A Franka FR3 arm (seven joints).
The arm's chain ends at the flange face. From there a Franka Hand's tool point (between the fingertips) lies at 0.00 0.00 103.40 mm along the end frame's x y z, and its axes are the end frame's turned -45 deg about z.
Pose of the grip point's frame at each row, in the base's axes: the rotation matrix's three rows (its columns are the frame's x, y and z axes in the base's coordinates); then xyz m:
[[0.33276, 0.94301, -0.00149], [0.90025, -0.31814, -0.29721], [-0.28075, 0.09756, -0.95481]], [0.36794, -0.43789, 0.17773]
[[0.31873, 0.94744, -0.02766], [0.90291, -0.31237, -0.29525], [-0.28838, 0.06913, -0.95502]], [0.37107, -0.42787, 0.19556]
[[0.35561, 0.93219, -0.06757], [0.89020, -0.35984, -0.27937], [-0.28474, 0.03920, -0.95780]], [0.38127, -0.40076, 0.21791]
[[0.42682, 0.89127, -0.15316], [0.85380, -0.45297, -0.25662], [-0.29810, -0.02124, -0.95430]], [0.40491, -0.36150, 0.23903]
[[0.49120, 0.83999, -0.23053], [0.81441, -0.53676, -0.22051], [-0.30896, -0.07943, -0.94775]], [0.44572, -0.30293, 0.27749]
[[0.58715, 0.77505, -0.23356], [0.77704, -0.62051, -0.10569], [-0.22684, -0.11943, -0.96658]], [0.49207, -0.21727, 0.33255]
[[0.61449, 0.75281, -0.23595], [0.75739, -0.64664, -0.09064], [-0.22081, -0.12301, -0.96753]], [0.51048, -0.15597, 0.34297]
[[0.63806, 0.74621, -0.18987], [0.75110, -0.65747, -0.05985], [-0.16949, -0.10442, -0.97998]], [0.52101, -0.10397, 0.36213]
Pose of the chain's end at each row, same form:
[[0.90211, 0.43151, -0.00149], [0.41161, -0.86153, -0.29721], [-0.12953, 0.26751, -0.95481]], [0.36809, -0.40716, 0.27646]
[[0.89532, 0.44457, -0.02766], [0.41757, -0.85933, -0.29525], [-0.15503, 0.25280, -0.95502]], [0.37393, -0.39734, 0.29431]
[[0.91061, 0.40770, -0.06757], [0.37502, -0.88391, -0.27937], [-0.17362, 0.22906, -0.95780]], [0.38826, -0.37187, 0.31695]
[[0.93203, 0.32842, -0.15316], [0.28343, -0.92403, -0.25662], [-0.22581, 0.19577, -0.95430]], [0.42075, -0.33497, 0.33770]
[[0.94129, 0.24663, -0.23053], [0.19633, -0.95542, -0.22051], [-0.27463, 0.16230, -0.94775]], [0.46956, -0.28013, 0.37549]
[[0.96322, 0.13287, -0.23356], [0.11068, -0.98822, -0.10569], [-0.24485, 0.07595, -0.96658]], [0.51622, -0.20634, 0.43249]
[[0.96683, 0.09781, -0.23595], [0.07831, -0.99280, -0.09064], [-0.24312, 0.06916, -0.96753]], [0.53488, -0.14660, 0.44301]
[[0.97883, 0.07647, -0.18987], [0.06621, -0.99601, -0.05985], [-0.19368, 0.04601, -0.97998]], [0.54064, -0.09778, 0.46346]

